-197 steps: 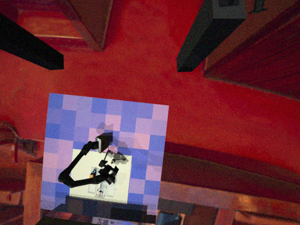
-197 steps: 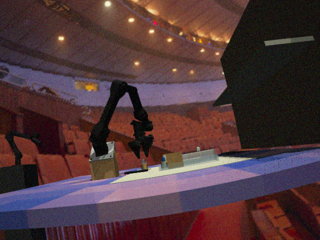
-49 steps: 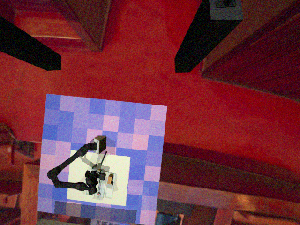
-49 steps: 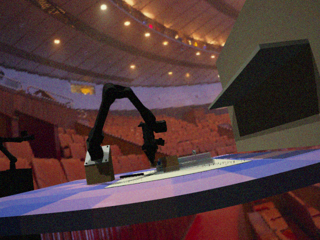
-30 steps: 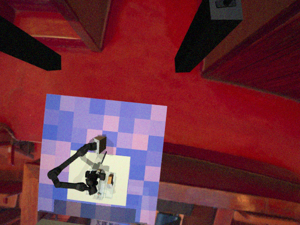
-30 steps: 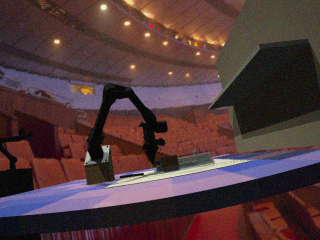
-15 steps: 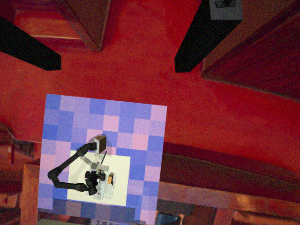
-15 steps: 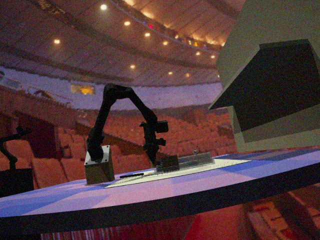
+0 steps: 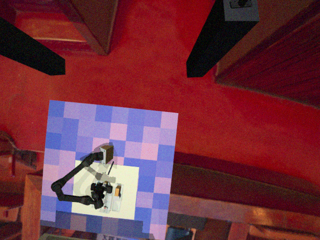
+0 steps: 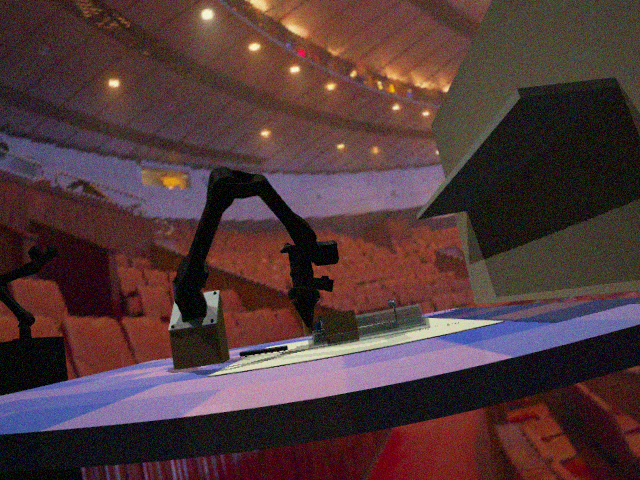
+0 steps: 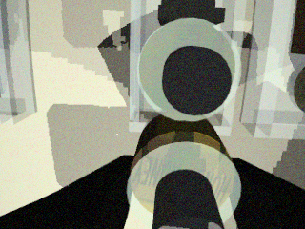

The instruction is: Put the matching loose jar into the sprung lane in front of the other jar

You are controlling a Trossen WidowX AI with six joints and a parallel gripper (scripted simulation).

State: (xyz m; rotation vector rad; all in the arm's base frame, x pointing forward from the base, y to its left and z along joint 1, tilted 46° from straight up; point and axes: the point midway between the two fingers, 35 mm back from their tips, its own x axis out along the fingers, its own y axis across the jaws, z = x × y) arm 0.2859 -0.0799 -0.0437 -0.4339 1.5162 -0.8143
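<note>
Now: the cream mat 9 cm ahead of my gripper tip, 5 cm below it and 4 cm to the right of it. From my gripper tip the other things lie so: clear lane rack: 18 cm ahead, 3 cm below, 1 cm to the right; thin black rod: 13 cm behind, 4 cm to the left, 4 cm below.
</note>
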